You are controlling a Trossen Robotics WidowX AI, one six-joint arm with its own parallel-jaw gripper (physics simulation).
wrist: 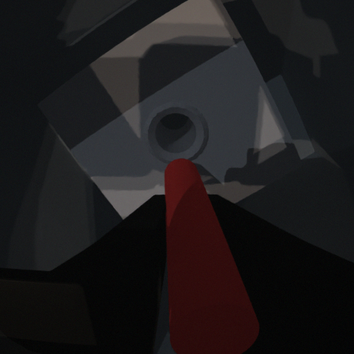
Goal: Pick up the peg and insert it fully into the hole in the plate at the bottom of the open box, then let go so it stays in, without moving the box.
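The red peg [200,260] is held between the dark fingers of my gripper [184,206], which is shut on it. The peg's far, rounded end points up the view and overlaps the lower rim of the round, raised hole [202,134] in the blue-grey plate [120,145]. The hole's opening shows above the peg's tip, so the peg is outside it. How high the tip is over the rim I cannot tell. The plate lies at the bottom of the open box [25,200], whose walls are dark. The lower part of the plate is hidden behind the fingers and peg.
Dark box walls stand around the plate at the left and right. A lighter strip [190,32] lies along the plate's upper side. Shadows of the arm fall across the plate and the floor around it. The view is dim, and the outer parts are hard to make out.
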